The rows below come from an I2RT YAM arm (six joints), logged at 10 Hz.
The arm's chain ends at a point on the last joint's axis. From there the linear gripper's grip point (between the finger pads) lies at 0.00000 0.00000 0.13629 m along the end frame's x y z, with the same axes.
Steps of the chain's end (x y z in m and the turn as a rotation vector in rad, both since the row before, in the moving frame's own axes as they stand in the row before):
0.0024 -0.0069 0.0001 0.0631 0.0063 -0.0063
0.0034 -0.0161 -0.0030 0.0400 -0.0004 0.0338
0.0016 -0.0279 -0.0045 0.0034 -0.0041 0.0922
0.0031 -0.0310 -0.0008 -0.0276 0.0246 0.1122
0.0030 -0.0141 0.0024 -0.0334 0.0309 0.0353
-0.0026 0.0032 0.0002 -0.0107 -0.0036 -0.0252
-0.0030 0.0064 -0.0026 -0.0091 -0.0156 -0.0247
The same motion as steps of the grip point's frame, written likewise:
0.0032 -0.0155 -0.0002 0.0631 0.0063 -0.0063
0.0034 -0.0216 -0.0031 0.0400 -0.0004 0.0338
0.0011 -0.0284 -0.0045 0.0034 -0.0041 0.0922
0.0062 -0.0271 -0.0009 -0.0276 0.0246 0.1122
0.0071 -0.0095 0.0023 -0.0334 0.0309 0.0353
-0.0031 0.0047 0.0002 -0.0107 -0.0036 -0.0252
-0.0051 0.0077 -0.0026 -0.0091 -0.0156 -0.0247

